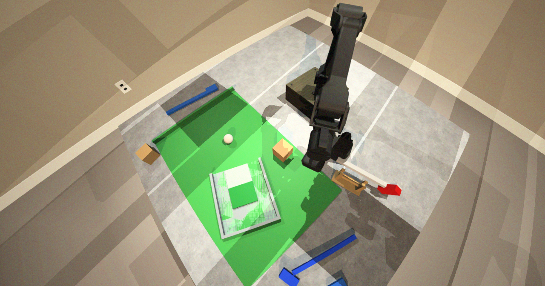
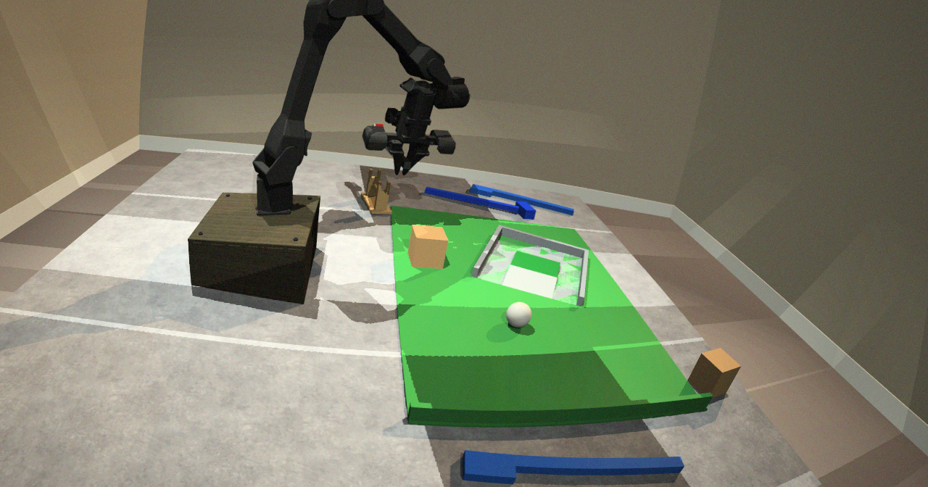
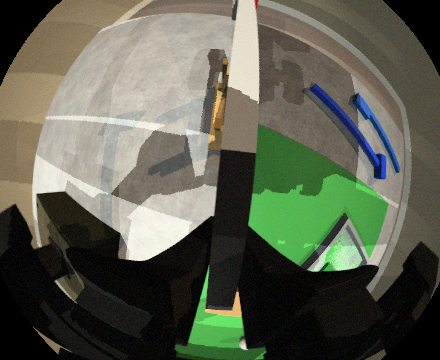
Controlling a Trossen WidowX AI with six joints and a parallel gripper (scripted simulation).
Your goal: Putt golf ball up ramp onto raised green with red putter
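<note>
The red putter lies 10 mm behind my gripper tip, 110 mm to the left of it and 30 mm above it. The rest, counted from my gripper tip: white golf ball (120 mm ahead, 380 mm to the right, 100 mm below); then wooden rack (10 mm behind, 130 mm to the left, 90 mm below); then green mat (190 mm ahead, 280 mm to the right, 120 mm below).
</note>
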